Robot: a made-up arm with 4 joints.
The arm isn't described. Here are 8 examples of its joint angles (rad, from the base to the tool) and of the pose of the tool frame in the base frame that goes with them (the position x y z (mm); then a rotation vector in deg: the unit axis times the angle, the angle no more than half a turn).
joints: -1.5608 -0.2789 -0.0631 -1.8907
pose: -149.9 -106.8 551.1 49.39 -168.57 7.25
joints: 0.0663 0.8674 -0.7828 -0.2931
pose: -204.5 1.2 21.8 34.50 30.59 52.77
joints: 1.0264 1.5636 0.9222 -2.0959
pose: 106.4 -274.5 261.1 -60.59 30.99 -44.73
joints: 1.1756 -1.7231 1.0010 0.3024
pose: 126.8 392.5 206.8 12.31 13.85 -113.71
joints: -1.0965 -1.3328 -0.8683 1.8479
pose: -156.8 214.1 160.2 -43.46 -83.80 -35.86
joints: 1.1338 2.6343 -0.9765 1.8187
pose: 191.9 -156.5 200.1 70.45 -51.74 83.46
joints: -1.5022 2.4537 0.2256 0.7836
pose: -59.7 -7.8 20.8 133.97 36.13 96.20
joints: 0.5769 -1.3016 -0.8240 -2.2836
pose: 234.9 394.9 184.9 92.42 42.69 23.27
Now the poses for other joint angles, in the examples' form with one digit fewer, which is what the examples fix.
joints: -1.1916 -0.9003 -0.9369 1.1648
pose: -218 192 217 -7.9 -30.2 -35.7
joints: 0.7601 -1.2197 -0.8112 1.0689
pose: 287 277 203 23.7 -106.3 -112.5
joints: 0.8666 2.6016 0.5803 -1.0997
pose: 406 -53 381 -106.0 -25.1 56.0
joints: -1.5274 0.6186 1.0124 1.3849
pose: 183 -159 280 39.4 -17.3 97.6
